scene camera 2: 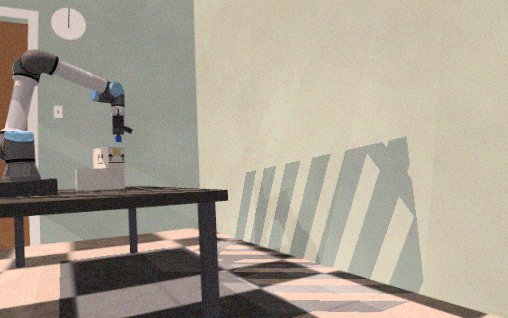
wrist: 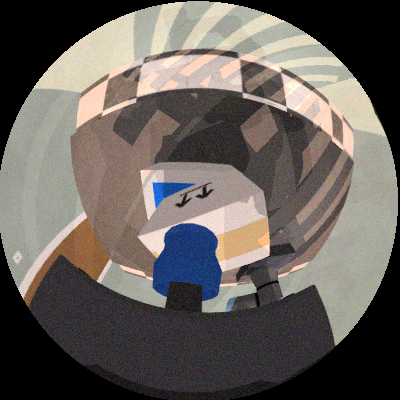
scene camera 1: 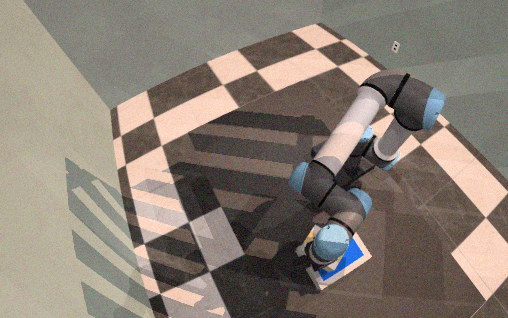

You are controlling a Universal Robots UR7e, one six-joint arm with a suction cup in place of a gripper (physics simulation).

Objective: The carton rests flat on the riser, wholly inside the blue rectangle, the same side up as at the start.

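Seen in the pictures: hand at its tool point: [scene camera 2: 118, 141] [wrist: 189, 244]; arm's base at its link origin: [scene camera 2: 22, 182] [wrist: 263, 271].
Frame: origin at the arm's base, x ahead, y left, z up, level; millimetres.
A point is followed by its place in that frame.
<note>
The white carton [scene camera 1: 302, 249] @(z 175, x 498, y 268 mm) [scene camera 2: 101, 158] @(z 116, x 380, y 278 mm) [wrist: 225, 197] @(z 160, x 491, y 291 mm) with tan tape and black arrows sits upright and flat on the pale riser [scene camera 1: 366, 257] @(z 60, x 280, y 443 mm) [scene camera 2: 100, 180] @(z -7, x 367, y 248 mm) [wrist: 147, 186] @(z 60, x 473, y 428 mm). In scene camera 2 its right side is about in line with the riser's right end, and its arrows point up. Part of the blue rectangle [scene camera 1: 356, 251] @(z 61, x 300, y 397 mm) [wrist: 167, 190] @(z 60, x 462, y 385 mm) shows beside the carton; the far edges are hidden, so I cannot tell whether the carton is wholly inside. My gripper's blue suction cup [scene camera 2: 118, 138] [wrist: 191, 237] is open, a small gap above the carton's top. The arm hides the cup in scene camera 1.
The riser stands on the dark table [scene camera 2: 175, 195] @(z -67, x 466, y -690 mm), near the arm's dark base [scene camera 2: 30, 186] @(z -20, x 36, y -140 mm). The arm's wrist [scene camera 1: 331, 243] @(z 532, x 493, y 322 mm) hangs over the carton and riser. Striped shadows cross the table and floor. A wall and a brown door [scene camera 2: 12, 100] stand behind.
</note>
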